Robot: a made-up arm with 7 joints.
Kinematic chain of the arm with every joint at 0, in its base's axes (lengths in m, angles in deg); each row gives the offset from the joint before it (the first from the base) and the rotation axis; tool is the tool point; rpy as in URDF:
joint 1: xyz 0.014 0.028 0.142 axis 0 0.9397 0.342
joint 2: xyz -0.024 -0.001 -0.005 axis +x
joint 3: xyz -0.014 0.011 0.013 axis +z
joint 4: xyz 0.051 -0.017 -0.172 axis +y
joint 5: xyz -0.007 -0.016 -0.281 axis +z
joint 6: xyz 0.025 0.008 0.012 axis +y
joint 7: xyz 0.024 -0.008 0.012 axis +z
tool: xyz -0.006 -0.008 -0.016 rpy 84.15 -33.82 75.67
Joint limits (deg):
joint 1: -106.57..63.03
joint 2: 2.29..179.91
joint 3: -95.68..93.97
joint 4: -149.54..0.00
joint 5: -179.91..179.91
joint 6: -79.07..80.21
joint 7: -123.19..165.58
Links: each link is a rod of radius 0.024 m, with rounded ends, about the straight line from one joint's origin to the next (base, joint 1, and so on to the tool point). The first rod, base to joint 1, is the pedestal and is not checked.
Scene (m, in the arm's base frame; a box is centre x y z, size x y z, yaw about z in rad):
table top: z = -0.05
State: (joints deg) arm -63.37 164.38 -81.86 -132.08 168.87 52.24 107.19
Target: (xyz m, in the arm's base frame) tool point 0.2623 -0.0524 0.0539
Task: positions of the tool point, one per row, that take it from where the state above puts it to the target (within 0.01 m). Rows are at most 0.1 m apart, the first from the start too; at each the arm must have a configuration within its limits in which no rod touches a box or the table.
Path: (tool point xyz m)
1: 0.2203 0.2294 0.1037
2: 0.2588 0.1660 0.0818
3: 0.2794 0.0940 0.0666
4: 0.2806 0.0192 0.0577
5: 0.2623 -0.0524 0.0539

